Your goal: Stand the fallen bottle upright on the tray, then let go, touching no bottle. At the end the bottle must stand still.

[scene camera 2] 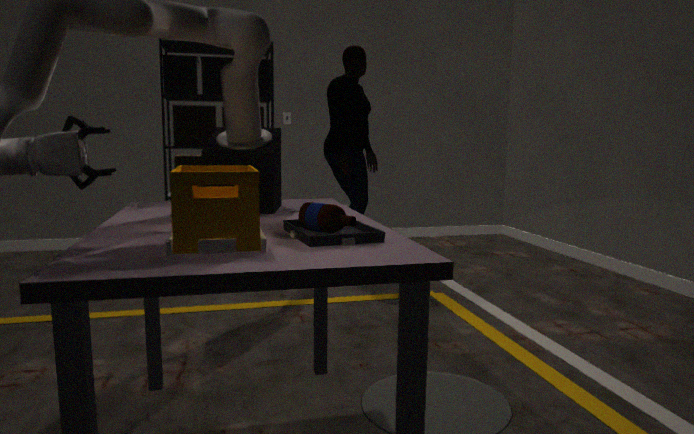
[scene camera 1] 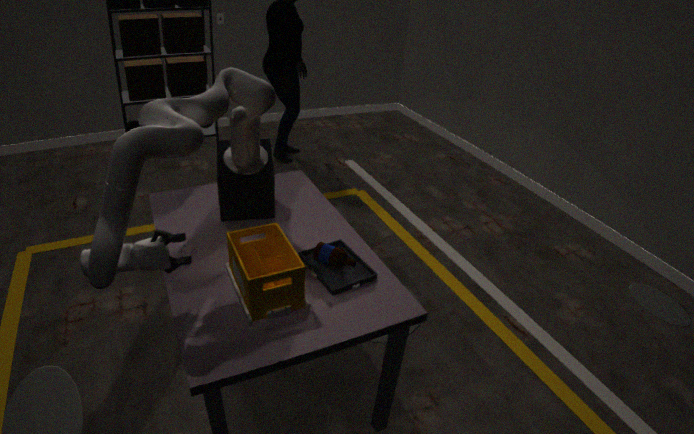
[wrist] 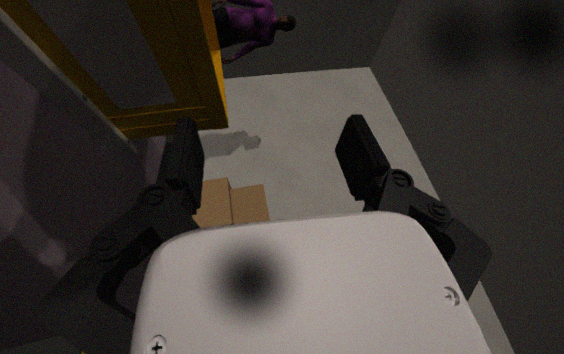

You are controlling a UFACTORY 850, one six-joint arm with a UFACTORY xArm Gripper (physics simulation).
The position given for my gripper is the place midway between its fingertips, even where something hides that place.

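Note:
So you can picture it, there's my gripper (scene camera 2: 111, 151), and you'd find that same gripper (scene camera 1: 188, 248) again, plus the gripper (wrist: 273, 134) once more. There's also a brown bottle (scene camera 2: 322, 217), though in the wrist view the bottle is out of frame.

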